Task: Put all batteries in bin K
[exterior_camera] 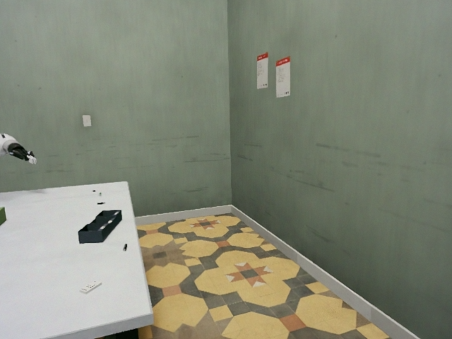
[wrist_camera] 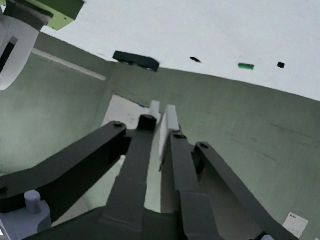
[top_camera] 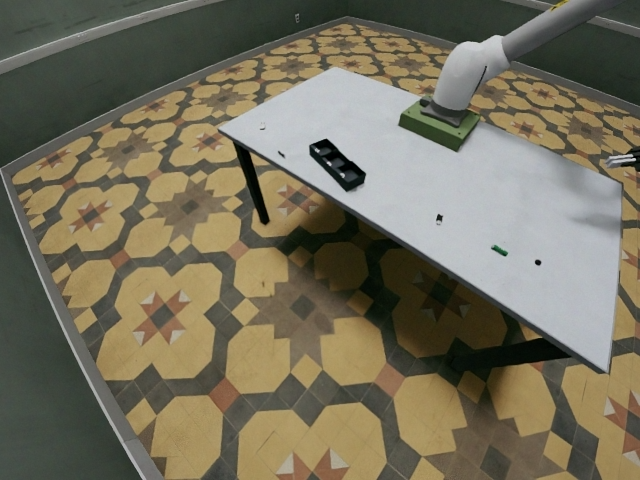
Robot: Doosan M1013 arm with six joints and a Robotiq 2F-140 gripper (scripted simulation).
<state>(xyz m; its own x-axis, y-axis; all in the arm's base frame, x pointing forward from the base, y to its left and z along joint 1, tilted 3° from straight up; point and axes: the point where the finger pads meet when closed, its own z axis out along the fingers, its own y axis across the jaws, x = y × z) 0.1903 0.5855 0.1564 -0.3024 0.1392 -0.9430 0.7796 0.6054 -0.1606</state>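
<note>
Now: hand 780 mm to the left of the black bin tray, 390 mm short of it and 200 mm above it. The rest, counted from my hand: white flat piece (1220 mm to the right, 370 mm ahead, 220 mm below); green piece (360 mm ahead, 220 mm below, 160 mm to the right).
</note>
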